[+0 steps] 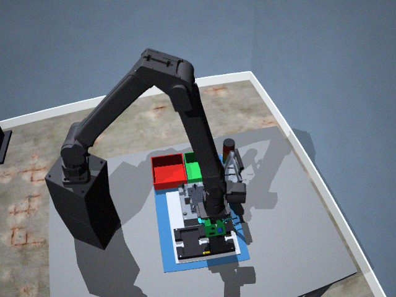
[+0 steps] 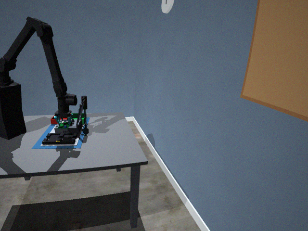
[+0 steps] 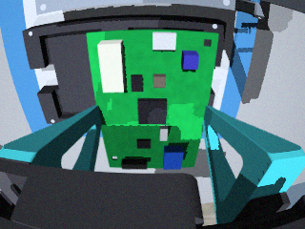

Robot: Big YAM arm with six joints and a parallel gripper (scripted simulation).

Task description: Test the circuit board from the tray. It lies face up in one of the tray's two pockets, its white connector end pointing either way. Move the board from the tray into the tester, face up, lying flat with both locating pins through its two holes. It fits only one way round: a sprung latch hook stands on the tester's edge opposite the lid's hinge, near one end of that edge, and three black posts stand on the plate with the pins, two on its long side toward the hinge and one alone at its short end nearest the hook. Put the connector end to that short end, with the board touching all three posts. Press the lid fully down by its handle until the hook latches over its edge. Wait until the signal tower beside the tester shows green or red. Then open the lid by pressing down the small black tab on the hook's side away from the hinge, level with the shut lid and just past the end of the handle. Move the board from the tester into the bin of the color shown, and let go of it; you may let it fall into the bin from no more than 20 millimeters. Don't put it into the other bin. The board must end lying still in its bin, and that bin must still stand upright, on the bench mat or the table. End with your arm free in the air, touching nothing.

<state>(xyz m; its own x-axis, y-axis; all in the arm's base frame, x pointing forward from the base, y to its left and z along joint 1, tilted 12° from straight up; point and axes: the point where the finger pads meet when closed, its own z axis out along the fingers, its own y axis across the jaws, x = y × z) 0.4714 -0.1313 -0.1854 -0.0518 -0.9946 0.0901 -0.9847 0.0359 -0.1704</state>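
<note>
Now: the black latch hook 220 mm to the left of my hand, 80 mm behind it and 30 mm below it. Round my hand: green circuit board right at my hand; then clear lid 150 mm to the left, 100 mm ahead, 60 mm above; then green bin 350 mm to the left, 100 mm below, 40 mm ahead.
</note>
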